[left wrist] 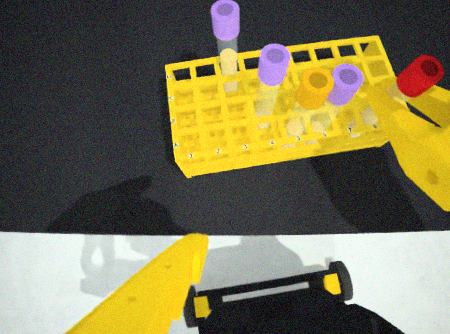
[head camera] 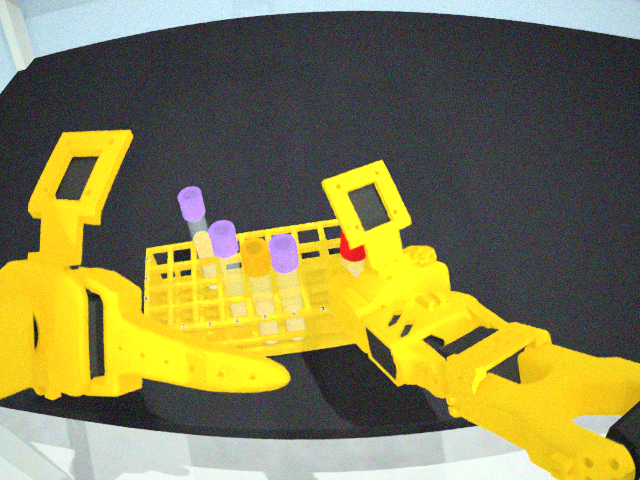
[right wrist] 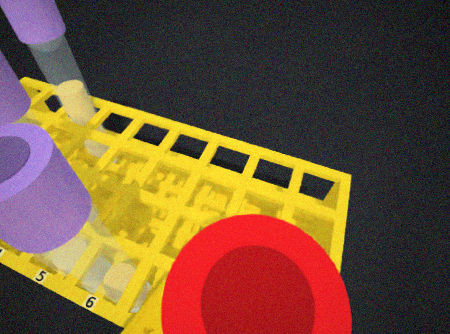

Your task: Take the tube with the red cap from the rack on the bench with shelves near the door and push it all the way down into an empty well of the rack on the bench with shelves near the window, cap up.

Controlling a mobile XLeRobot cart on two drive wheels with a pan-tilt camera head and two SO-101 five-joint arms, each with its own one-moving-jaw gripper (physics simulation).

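Places are measured from the left arm's base along level axes (x ahead, y left, z up), in centimetres.
Pixels of known places: left end effector, tool point: (left wrist: pixel 205 253) (head camera: pixel 118 297); right end effector, tool point: (left wrist: pixel 374 90) (head camera: pixel 337 263) (right wrist: pixel 209 267).
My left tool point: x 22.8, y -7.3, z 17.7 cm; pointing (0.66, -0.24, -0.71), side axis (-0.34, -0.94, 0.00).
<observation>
For each thing: its top centre in the pictures, then the offset to it from my left tool point. "spot": a spot on its surface instead. Level surfaces: height alone.
- red-capped tube, middle of its top: (right wrist: pixel 241 266) (head camera: pixel 350 228) (left wrist: pixel 424 64) dx +8.3, dy -13.6, dz -6.3 cm
- yellow rack, middle of its top: (right wrist: pixel 111 182) (head camera: pixel 259 272) (left wrist: pixel 286 91) dx +11.7, dy -7.1, dz -13.2 cm
- pale tube end, surface spot: (left wrist: pixel 369 116) spot: dx +8.0, dy -12.9, dz -12.5 cm
- orange-capped tube, middle of its top: (left wrist: pixel 317 81) (head camera: pixel 252 248) dx +8.5, dy -7.1, dz -7.0 cm
- dark bench top, its level: dz -19.0 cm
The red-capped tube (head camera: pixel 353 249) (left wrist: pixel 420 76) (right wrist: pixel 257 280) is cap up and tilted, with its cap high above the right part of the yellow rack (head camera: pixel 330 345) (left wrist: pixel 225 166) (right wrist: pixel 345 200). My right gripper (head camera: pixel 347 276) (left wrist: pixel 401 103) is shut on it below the cap. A pale tube end (left wrist: pixel 369 116) shows through the rack's front right part, near labels 7 and 8; its exact well and depth are unclear. In the right wrist view, the cap hides the jaws' tips. My left gripper (head camera: pixel 276 376) (left wrist: pixel 197 245) is open, in front of the rack; one jaw shows.
The rack holds purple-capped tubes (head camera: pixel 191 204) (left wrist: pixel 273 65) (right wrist: pixel 35 190) and an orange-capped tube (head camera: pixel 255 256) (left wrist: pixel 315 89) left of the red cap. The back-left purple tube stands high and leans. The dark bench top (head camera: pixel 465 129) (left wrist: pixel 75 125) has its front edge near my left gripper.
</observation>
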